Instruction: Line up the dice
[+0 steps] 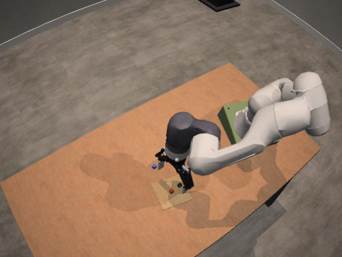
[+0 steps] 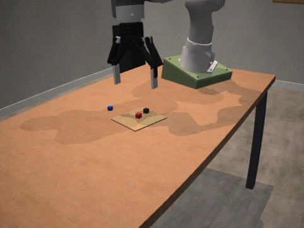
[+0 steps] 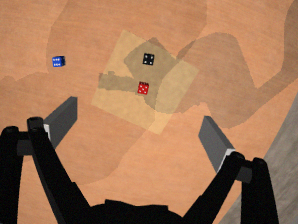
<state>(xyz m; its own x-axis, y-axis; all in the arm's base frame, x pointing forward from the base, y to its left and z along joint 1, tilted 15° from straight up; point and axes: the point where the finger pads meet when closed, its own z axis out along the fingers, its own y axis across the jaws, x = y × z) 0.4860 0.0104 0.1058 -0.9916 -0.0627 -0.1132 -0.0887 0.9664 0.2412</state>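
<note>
My gripper is now 10 mm past the blue die, 150 mm to the left of it and 120 mm above it. The rest, counted from my hand: red die (120 mm below); then tan mat (130 mm below); then black die (50 mm behind, 120 mm below).
</note>
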